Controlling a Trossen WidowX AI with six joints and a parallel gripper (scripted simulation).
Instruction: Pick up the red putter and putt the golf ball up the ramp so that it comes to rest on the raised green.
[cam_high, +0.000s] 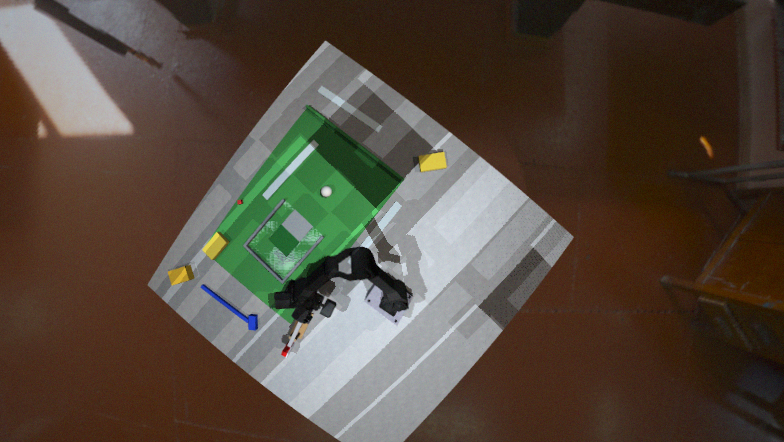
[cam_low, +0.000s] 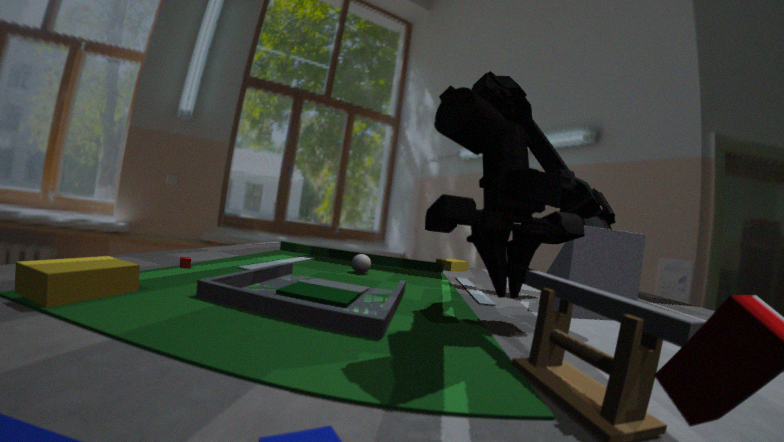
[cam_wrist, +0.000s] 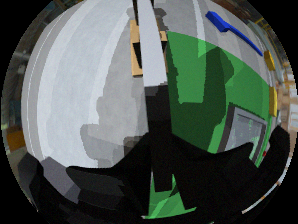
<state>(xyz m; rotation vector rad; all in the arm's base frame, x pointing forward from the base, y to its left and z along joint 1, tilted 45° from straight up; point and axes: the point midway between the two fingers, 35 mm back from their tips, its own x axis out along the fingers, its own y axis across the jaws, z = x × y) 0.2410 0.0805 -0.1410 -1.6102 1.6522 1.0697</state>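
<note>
My gripper tip is now 20 mm past the red putter, 110 mm to the right of it and 20 mm below it. The rest, counted from my gripper tip: blue putter (260 mm ahead, 260 mm to the left, 40 mm below); green mat (240 mm ahead, 220 mm to the right, 50 mm below); white golf ball (190 mm ahead, 360 mm to the right, 30 mm below).
</note>
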